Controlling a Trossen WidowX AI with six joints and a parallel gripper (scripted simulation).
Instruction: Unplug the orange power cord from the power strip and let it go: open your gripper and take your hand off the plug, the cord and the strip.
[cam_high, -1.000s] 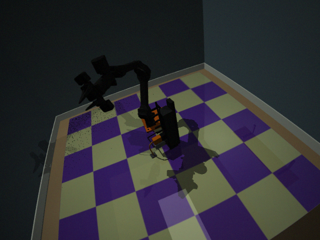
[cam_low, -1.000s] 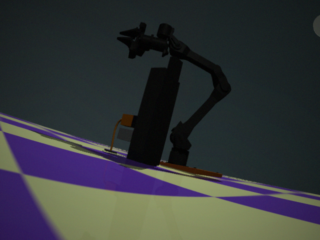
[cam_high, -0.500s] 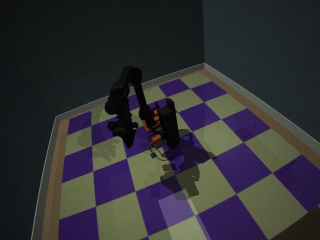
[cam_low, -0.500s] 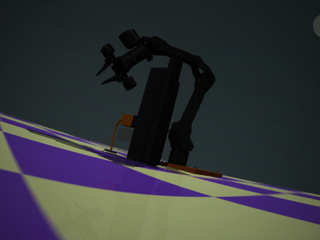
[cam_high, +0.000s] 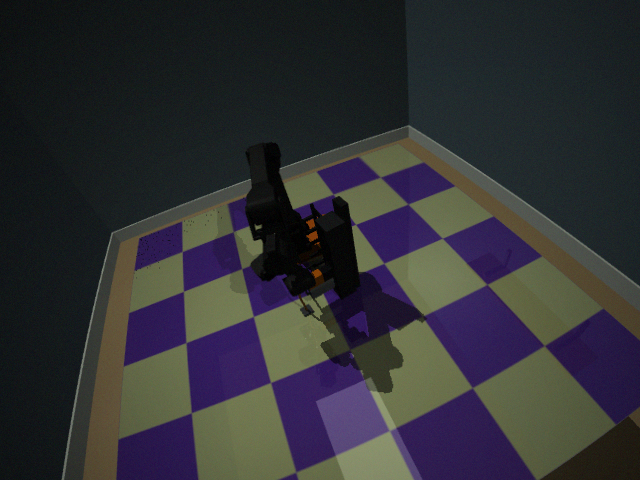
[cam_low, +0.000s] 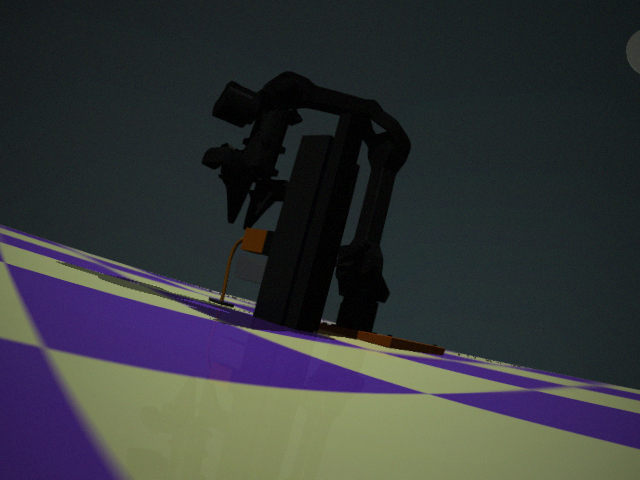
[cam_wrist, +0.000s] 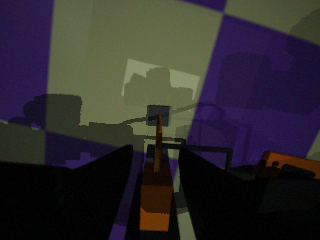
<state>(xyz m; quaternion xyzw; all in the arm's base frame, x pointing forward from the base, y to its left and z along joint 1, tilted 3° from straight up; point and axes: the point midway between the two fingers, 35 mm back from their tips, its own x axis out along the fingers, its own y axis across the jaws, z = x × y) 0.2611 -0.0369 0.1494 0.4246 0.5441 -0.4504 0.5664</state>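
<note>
My gripper tip is 70 mm to the right of the orange plug, 20 mm past it and 10 mm above it.
</note>
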